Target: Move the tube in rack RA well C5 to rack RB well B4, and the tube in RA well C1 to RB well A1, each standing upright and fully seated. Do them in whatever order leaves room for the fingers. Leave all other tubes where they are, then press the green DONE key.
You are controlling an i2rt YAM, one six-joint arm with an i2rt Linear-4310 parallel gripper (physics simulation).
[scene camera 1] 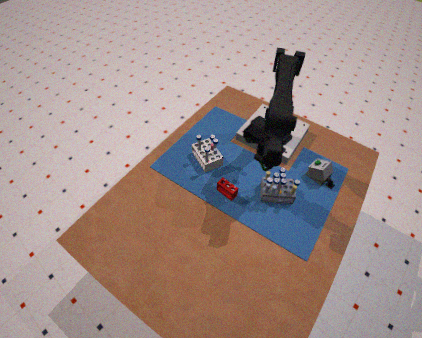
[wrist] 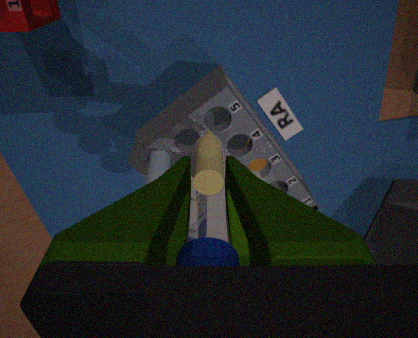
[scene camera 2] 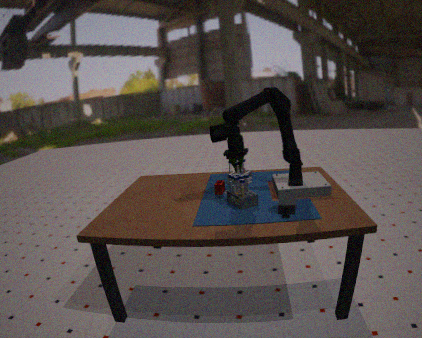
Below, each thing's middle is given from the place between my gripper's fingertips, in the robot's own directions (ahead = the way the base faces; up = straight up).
Now: hand 70 mm past the RA label (wrist: 272,103), 30 mm to the right of it and 120 mm above it.
